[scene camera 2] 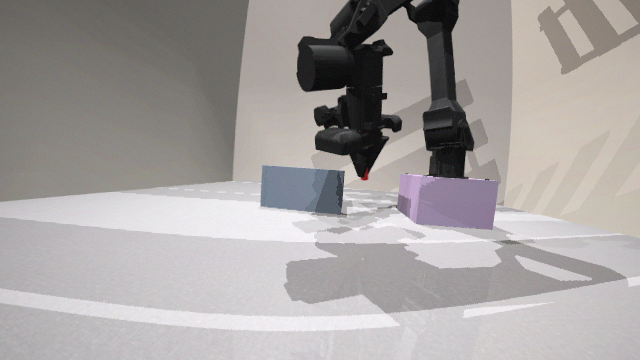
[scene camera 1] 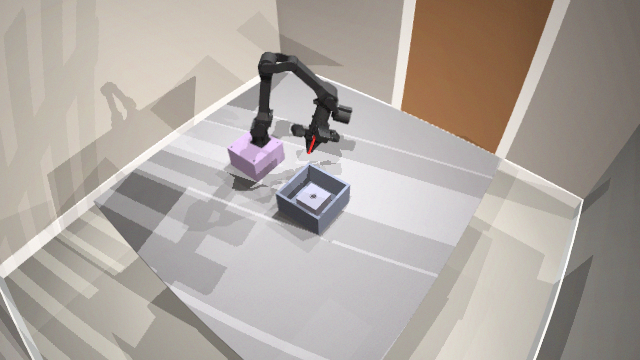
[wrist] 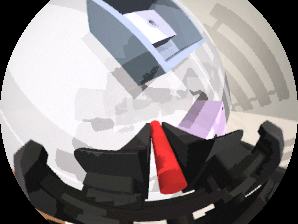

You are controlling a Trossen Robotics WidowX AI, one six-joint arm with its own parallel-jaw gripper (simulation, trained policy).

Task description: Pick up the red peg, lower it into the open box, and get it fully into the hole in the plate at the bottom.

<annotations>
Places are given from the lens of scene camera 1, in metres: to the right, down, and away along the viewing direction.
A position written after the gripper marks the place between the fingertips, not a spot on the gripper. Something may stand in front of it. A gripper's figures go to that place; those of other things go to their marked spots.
gripper [scene camera 1: 309, 152]: -0.04, -0.11, 1.41
blue-grey box [scene camera 1: 286, 196]: -0.12, 0.06, 1.32
pale plate [scene camera 1: 314, 199]: -0.02, 0.07, 1.29
</annotations>
